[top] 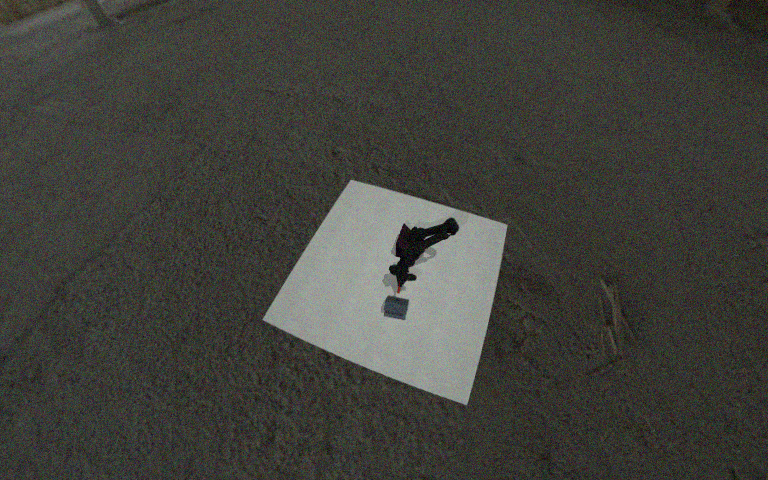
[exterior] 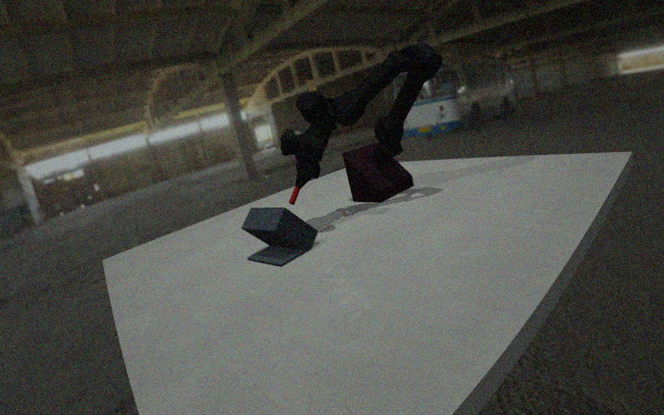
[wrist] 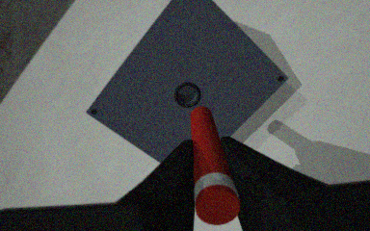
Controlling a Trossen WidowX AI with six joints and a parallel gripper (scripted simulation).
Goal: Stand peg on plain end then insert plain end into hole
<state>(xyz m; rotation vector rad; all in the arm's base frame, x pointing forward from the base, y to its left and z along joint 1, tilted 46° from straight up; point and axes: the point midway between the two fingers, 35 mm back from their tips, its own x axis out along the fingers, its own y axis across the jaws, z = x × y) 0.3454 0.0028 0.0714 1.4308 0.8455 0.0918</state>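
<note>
Right now the dark sloped panel is 9 cm ahead of my gripper tip, 7 cm below it and 1 cm to the left of it. The rest, counted from my gripper tip: red peg (1 cm behind, 1 cm above); flat foot plate (12 cm below, 11 cm ahead, 1 cm to the left).
</note>
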